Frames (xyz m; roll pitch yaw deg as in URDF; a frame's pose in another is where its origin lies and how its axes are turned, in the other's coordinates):
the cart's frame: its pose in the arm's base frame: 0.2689 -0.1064 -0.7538 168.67 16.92 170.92
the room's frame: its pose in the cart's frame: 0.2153 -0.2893 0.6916 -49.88 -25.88 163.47
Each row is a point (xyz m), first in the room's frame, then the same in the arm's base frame.
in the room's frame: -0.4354 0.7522 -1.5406
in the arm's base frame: -0.0951 0.2264 0.1468
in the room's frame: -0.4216 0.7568 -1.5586
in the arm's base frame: -0.0816 0.2383 0.1613
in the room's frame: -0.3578 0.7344 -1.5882
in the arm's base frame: -0.0255 0.2863 0.1598
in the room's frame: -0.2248 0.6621 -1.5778
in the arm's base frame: 0.0898 0.3535 0.0876
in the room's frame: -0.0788 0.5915 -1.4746
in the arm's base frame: 0.2230 0.3569 -0.0509
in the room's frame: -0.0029 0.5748 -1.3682
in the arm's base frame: 0.2992 0.3079 -0.1466
